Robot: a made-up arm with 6 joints.
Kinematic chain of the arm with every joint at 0, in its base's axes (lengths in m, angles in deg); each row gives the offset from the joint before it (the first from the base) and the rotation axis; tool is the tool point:
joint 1: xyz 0 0 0.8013 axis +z
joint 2: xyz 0.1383 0 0 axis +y
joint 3: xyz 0 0 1.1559 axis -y
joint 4: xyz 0 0 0.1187 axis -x
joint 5: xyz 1.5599 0 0 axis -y
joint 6: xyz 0.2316 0 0 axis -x
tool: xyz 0 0 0
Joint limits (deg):
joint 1: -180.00..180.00
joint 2: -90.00..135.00
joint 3: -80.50..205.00
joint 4: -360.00..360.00
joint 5: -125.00..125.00
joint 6: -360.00..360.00
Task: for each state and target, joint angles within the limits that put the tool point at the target. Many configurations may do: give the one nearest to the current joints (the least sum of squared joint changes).
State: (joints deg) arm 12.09 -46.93 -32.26 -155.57 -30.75 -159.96
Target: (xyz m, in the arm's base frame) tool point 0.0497 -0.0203 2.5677
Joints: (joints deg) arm 0.73 -73.29 -27.31 -188.18 -39.44 -159.96
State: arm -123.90 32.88 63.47 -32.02 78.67 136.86
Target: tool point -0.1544 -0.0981 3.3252
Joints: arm -118.46 24.54 119.63 -23.24 103.13 136.86
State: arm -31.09 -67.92 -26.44 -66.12 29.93 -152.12
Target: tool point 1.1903 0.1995 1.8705
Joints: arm 13.04 -37.89 -37.76 -65.24 20.67 -152.12
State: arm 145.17 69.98 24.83 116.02 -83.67 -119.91
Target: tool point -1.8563 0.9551 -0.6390
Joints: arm 158.36 91.24 22.36 116.79 -79.38 -119.91
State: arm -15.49 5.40 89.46 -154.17 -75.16 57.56
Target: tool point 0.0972 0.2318 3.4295
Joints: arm 18.96 18.56 111.73 -125.79 -92.74 57.56
